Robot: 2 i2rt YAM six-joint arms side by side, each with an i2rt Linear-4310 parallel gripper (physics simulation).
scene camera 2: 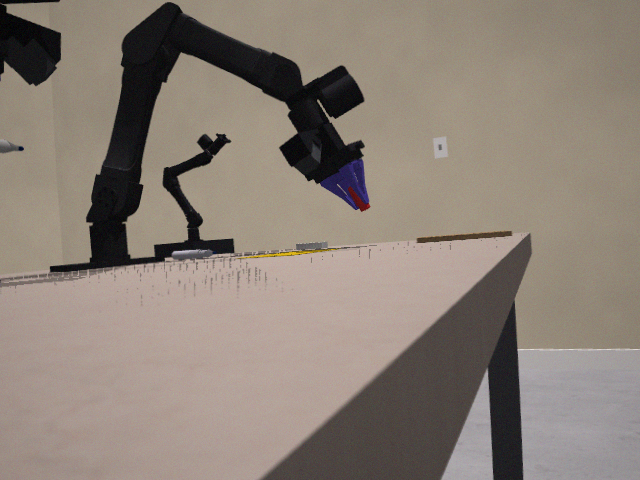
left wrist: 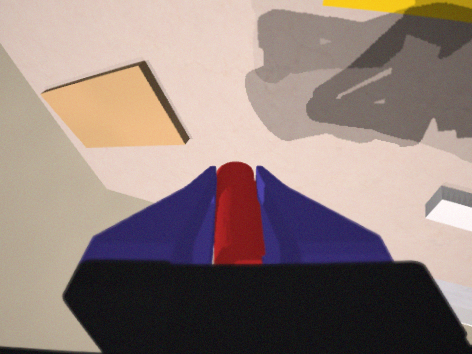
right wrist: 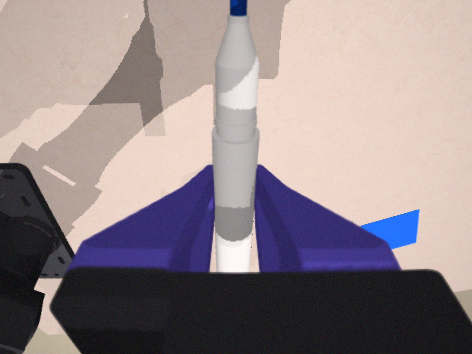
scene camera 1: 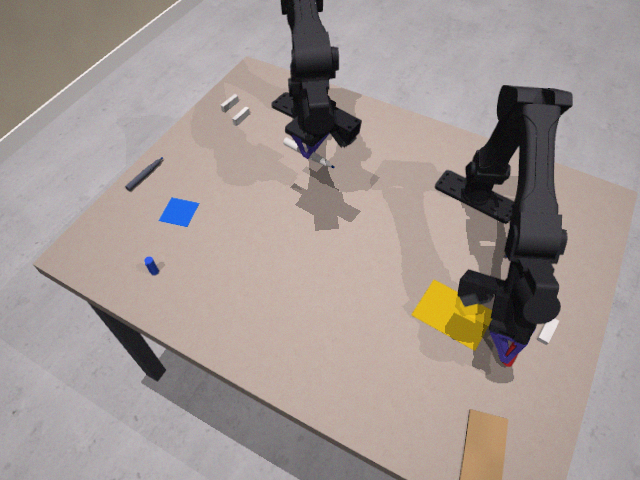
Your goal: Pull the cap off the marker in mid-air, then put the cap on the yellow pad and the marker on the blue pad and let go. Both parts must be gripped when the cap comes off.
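Where they show: left gripper, fingertip midpoint: (scene camera 2: pixel 362 206) (left wrist: pixel 236 177) (scene camera 1: pixel 506 359); right gripper, fingertip midpoint: (right wrist: pixel 234 176) (scene camera 1: pixel 308 155); left arm's base, link origin: (scene camera 2: pixel 111 266) (scene camera 1: pixel 475 197); right arm's base, link origin: (right wrist: pixel 32 227).
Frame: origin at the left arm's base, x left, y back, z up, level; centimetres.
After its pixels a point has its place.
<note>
My left gripper (scene camera 1: pixel 507 357) {x 23.7, y -38.8, z 7.0 cm} (scene camera 2: pixel 363 206) {x 23.7, y -38.8, z 7.0 cm} (left wrist: pixel 236 177) {x 23.7, y -38.8, z 7.0 cm} is shut on the red cap (scene camera 1: pixel 510 349) {x 23.4, y -38.2, z 9.9 cm} (scene camera 2: pixel 358 198) {x 23.2, y -38.3, z 8.4 cm} (left wrist: pixel 237 215) {x 23.1, y -37.8, z 9.2 cm} and holds it in the air, beside the yellow pad (scene camera 1: pixel 433 304) {x 6.0, y -32.6, z 0.1 cm} (left wrist: pixel 365 5) {x 17.9, y -35.1, z 0.1 cm} at its lower right in scene camera 1. My right gripper (scene camera 1: pixel 308 155) {x -33.6, y -23.6, z 14.3 cm} (right wrist: pixel 234 176) {x -33.6, y -23.6, z 14.3 cm} is shut on the white marker (scene camera 1: pixel 320 159) {x -30.0, y -23.9, z 15.2 cm} (scene camera 2: pixel 7 146) {x -28.5, y -24.2, z 14.5 cm} (right wrist: pixel 235 170) {x -32.1, y -23.5, z 15.6 cm}, held in the air with its dark blue tip bare, apart from the cap. The blue pad (scene camera 1: pixel 179 211) {x -56.8, y -46.1, z 0.1 cm} (right wrist: pixel 395 231) {x -56.2, y -46.8, z 0.1 cm} lies flat at the left of scene camera 1.
A blue cylinder (scene camera 1: pixel 151 265) {x -48.2, y -62.1, z 3.8 cm} stands near the blue pad. A dark pen (scene camera 1: pixel 144 174) {x -72.2, y -43.3, z 1.3 cm} and two white blocks (scene camera 1: pixel 229 102) {x -72.5, y -10.1, z 2.0 cm} (scene camera 1: pixel 240 115) {x -66.1, y -12.5, z 2.0 cm} lie at the left. A white block (scene camera 1: pixel 548 331) {x 28.8, y -25.0, z 1.2 cm} (left wrist: pixel 452 215) {x 28.7, y -26.1, z 1.2 cm} and an orange board (scene camera 1: pixel 483 444) {x 27.8, y -53.0, z 0.8 cm} (left wrist: pixel 117 110) {x 27.5, y -52.5, z 0.8 cm} lie near the left gripper. Another white marker (scene camera 2: pixel 191 254) {x 13.6, y -6.4, z 0.9 cm} lies on the table.
</note>
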